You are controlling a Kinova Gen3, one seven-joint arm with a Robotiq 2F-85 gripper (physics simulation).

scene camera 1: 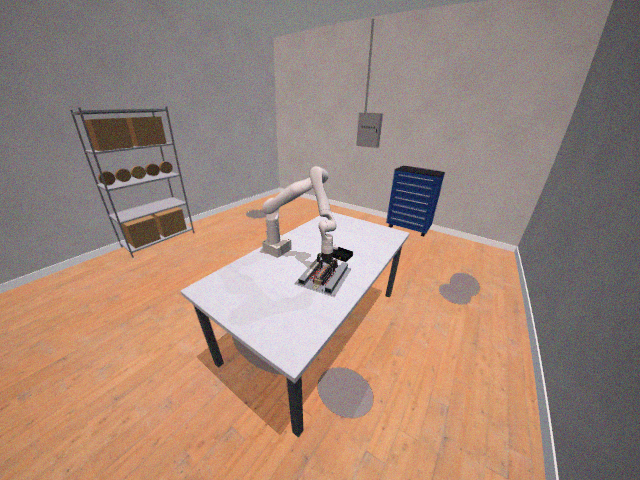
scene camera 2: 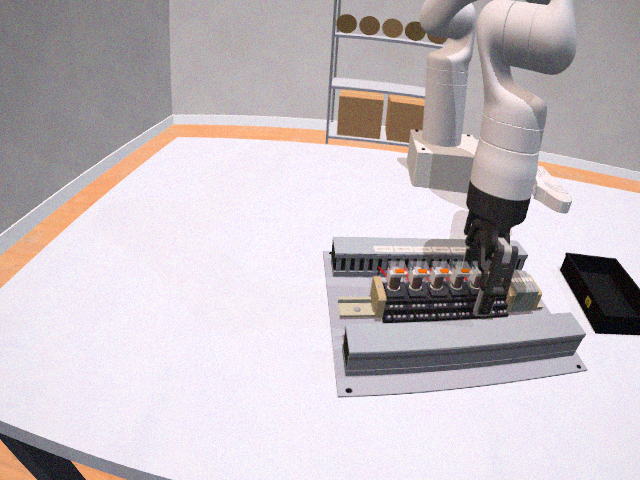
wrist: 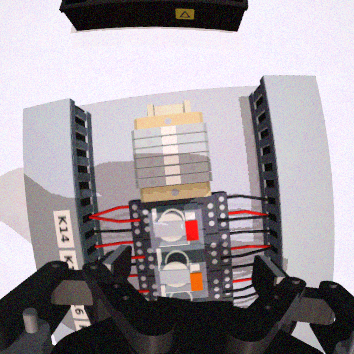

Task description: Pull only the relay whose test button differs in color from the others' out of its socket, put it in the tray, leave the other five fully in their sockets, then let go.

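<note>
Six relays sit in a row of black sockets. The relay with the red test button is at the tray end of the row, beside the terminal blocks, and looks seated. Its neighbour has an orange button. In scene camera 2, several orange-button relays stand upright in their sockets; the red-button one is hidden behind the gripper. My gripper points down, open and empty, its fingers on opposite sides of the row near that end. The exact fingertip height is unclear. The black tray stands beyond the terminal blocks.
Two grey wire ducts flank the row on the panel plate. Grey terminal blocks stand between the relays and the tray. Red and black wires run from the sockets to the ducts.
</note>
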